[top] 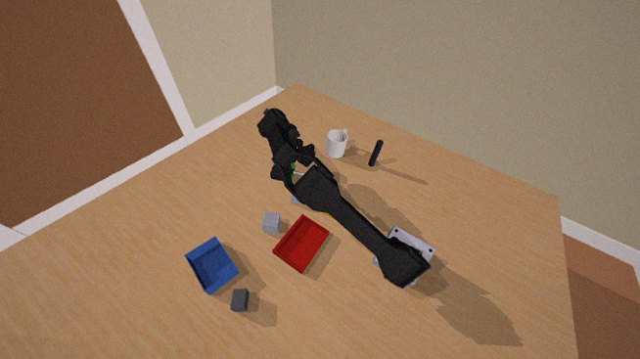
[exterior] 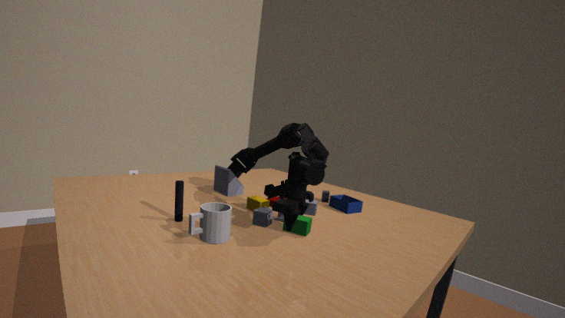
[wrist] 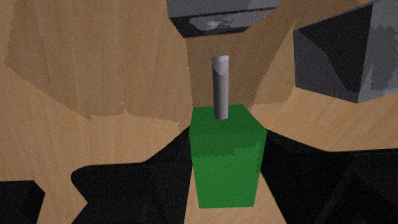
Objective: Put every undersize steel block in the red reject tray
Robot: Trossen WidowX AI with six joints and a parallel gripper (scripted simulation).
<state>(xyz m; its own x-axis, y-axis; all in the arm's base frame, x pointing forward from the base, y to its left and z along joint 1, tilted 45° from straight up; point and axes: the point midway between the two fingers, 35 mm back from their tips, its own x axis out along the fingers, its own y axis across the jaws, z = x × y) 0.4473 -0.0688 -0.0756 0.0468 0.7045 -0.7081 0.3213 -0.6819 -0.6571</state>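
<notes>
Right now the steel block is 8 cm behind my gripper tip, 6 cm to the left of it and 1 cm above it. Round my gripper tip: mug: 8 cm behind, 23 cm to the right, 3 cm above; then yellow gauge: 17 cm behind, 4 cm to the left, 1 cm above; then green gauge: 1 cm behind, 2 cm above.
</notes>
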